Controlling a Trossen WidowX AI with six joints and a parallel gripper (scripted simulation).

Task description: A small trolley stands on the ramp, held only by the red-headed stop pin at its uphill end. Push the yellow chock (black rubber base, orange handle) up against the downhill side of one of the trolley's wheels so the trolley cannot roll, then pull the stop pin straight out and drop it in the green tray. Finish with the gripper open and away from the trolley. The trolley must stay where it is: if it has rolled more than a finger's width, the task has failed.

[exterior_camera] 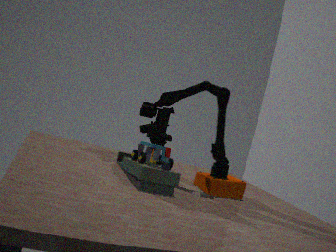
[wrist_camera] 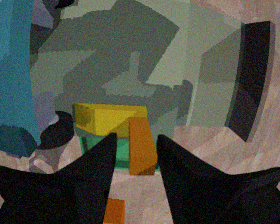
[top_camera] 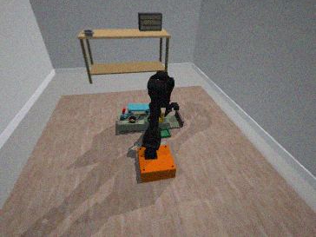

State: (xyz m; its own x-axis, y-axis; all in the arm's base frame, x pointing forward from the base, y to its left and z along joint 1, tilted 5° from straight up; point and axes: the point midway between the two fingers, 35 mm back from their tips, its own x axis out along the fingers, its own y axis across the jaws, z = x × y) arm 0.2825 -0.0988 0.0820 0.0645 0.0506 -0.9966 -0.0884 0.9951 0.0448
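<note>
The yellow chock is 20 mm to the left of my gripper tip and 10 mm below it. From my gripper tip the other things lie so: green tray (70 mm behind, 20 mm to the left, 100 mm below); then grey-green ramp (40 mm ahead, 130 mm to the left, 50 mm below); then blue trolley (40 mm ahead, 140 mm to the left, 20 mm above).
</note>
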